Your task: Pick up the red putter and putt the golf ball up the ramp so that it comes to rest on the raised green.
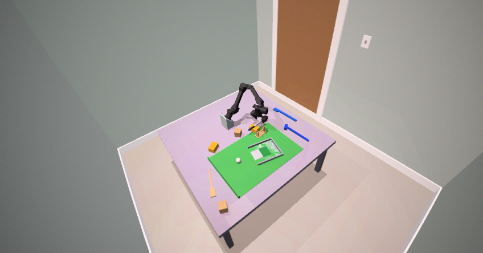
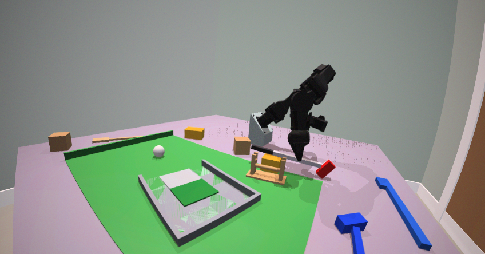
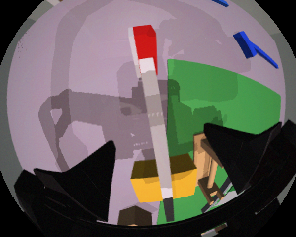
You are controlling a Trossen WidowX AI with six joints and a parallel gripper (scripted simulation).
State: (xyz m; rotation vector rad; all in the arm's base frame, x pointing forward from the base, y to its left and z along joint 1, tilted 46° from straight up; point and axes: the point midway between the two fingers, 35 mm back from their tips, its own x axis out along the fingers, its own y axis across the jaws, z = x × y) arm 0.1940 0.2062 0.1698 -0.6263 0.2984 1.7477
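My gripper tip is now 20 mm to the left of the red putter and 20 mm above it. The rest, counted from my gripper tip: white golf ball 420 mm to the right, 270 mm ahead, 40 mm below; blue mallet 290 mm ahead, 220 mm to the left, 50 mm below; wooden stand 100 mm ahead, 70 mm to the right, 30 mm below.
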